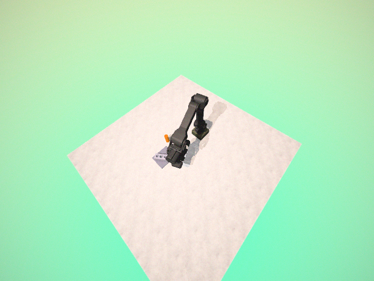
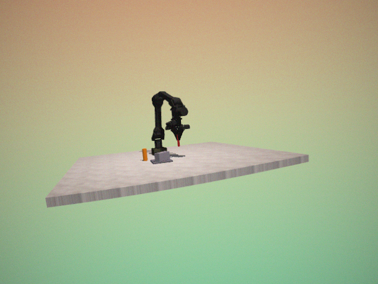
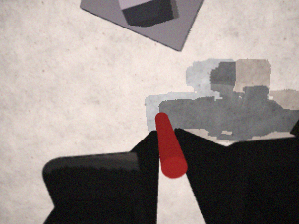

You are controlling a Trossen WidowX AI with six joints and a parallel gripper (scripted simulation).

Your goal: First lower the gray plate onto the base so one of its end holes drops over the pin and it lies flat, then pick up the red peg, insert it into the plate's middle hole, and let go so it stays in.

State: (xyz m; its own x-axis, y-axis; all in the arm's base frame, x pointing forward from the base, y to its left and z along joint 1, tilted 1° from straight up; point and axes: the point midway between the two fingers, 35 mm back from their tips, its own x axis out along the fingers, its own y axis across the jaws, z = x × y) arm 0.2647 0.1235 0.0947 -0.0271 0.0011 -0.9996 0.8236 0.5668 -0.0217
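My gripper tip is now 12 cm to the left of the gray plate, 10 cm short of it and 7 cm above it. Round my gripper tip: dark square base (11 cm to the right, 10 cm below, 8 cm ahead); then red peg (right at my gripper tip); then orange cylinder (23 cm to the right, 7 cm below, 1 cm behind).
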